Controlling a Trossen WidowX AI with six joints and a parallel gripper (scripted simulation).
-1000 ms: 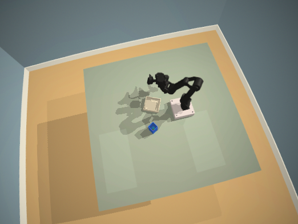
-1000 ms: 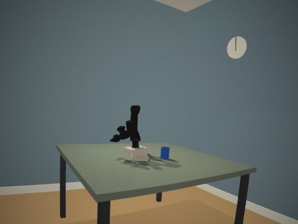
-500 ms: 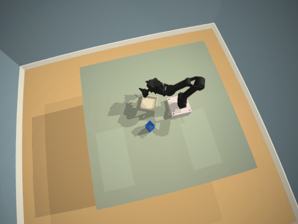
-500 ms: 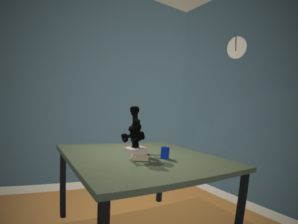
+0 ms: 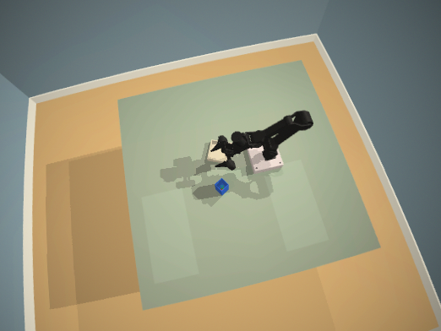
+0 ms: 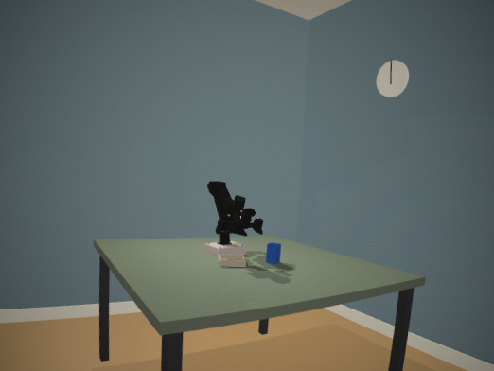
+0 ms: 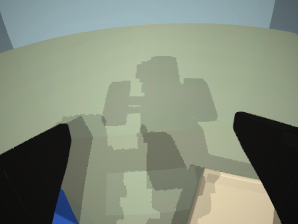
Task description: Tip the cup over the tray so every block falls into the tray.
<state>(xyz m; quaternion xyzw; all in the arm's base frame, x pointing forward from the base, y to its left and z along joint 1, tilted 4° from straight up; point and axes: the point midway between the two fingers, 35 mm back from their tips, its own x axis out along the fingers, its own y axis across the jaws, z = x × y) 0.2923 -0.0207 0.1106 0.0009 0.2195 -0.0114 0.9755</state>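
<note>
The teal block lies 10 mm behind my gripper tip, 130 mm to the left of it and 100 mm below it. Also, from my gripper tip: blue square cup: 10 mm behind, 130 mm to the left, 130 mm below; then green block: 10 mm behind, 130 mm to the left, 120 mm below; then shallow beige tray: 60 mm behind, 80 mm to the right, 150 mm below.
</note>
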